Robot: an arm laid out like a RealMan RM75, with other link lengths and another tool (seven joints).
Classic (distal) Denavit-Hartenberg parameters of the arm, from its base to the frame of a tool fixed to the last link. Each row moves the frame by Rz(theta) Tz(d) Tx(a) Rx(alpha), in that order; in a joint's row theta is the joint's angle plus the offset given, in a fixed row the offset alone. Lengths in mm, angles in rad.
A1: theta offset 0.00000  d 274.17  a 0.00  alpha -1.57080
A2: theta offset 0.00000  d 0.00  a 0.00  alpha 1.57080
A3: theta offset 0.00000  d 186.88  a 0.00  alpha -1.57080
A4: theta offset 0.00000  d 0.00  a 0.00  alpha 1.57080
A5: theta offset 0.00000  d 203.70  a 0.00  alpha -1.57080
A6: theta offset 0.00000  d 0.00  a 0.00  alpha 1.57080
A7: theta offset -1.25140  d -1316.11  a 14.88  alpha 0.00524
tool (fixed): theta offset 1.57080  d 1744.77  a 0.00  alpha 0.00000
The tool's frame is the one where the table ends.
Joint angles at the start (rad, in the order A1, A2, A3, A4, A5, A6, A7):
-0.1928 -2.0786 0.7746 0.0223 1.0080 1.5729 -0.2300
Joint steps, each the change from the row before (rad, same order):
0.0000 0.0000 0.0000 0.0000 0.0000 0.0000 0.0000
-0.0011 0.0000 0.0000 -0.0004 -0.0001 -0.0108 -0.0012
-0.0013 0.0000 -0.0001 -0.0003 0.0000 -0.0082 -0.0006
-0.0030 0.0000 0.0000 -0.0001 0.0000 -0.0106 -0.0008
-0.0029 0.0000 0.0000 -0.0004 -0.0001 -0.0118 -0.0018
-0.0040 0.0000 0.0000 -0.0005 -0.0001 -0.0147 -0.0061
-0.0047 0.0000 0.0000 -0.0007 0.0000 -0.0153 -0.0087
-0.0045 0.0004 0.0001 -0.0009 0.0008 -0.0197 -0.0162
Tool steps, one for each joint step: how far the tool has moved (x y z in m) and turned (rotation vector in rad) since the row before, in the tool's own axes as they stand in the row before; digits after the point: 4 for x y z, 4 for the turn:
0.0000 0.0000 0.0000 0.0000 0.0000 0.0000
-0.0043 0.0006 0.0003 -0.0013 -0.0100 -0.0013
-0.0031 0.0005 0.0004 -0.0012 -0.0072 -0.0006
-0.0034 0.0007 0.0010 -0.0021 -0.0079 -0.0003
-0.0040 0.0008 0.0009 -0.0021 -0.0094 -0.0016
-0.0049 0.0010 0.0012 -0.0027 -0.0113 -0.0057
-0.0050 0.0012 0.0014 -0.0031 -0.0114 -0.0083
-0.0071 0.0016 0.0013 -0.0041 -0.0162 -0.0155

